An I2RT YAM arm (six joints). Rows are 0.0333 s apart.
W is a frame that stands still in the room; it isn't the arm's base.
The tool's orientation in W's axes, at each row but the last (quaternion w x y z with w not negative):
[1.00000 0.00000 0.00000 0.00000]
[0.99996 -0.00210 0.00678 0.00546]
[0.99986 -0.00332 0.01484 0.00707]
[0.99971 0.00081 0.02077 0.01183]
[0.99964 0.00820 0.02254 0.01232]
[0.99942 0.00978 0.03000 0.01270]
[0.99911 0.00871 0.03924 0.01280]
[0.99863 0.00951 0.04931 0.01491]
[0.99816 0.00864 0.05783 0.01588]
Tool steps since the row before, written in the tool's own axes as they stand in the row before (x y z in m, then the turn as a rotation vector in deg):
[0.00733 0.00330 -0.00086 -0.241 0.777 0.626]
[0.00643 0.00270 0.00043 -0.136 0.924 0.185]
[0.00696 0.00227 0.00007 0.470 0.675 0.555]
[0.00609 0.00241 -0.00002 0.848 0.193 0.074]
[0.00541 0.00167 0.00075 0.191 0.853 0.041]
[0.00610 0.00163 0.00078 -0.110 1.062 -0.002]
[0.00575 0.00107 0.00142 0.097 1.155 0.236]
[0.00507 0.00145 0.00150 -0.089 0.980 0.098]
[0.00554 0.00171 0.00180 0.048 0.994 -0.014]
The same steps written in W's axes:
[0.00733 0.00330 -0.00086 -0.241 0.777 0.626]
[0.00641 0.00277 0.00033 -0.144 0.923 0.183]
[0.00693 0.00237 -0.00015 0.477 0.685 0.536]
[0.00603 0.00255 -0.00027 0.846 0.213 0.039]
[0.00540 0.00179 0.00053 0.172 0.857 0.047]
[0.00609 0.00177 0.00045 -0.136 1.059 0.026]
[0.00582 0.00120 0.00099 0.086 1.153 0.249]
[0.00515 0.00158 0.00102 -0.107 0.975 0.126]
[0.00566 0.00186 0.00118 0.016 0.995 0.000]

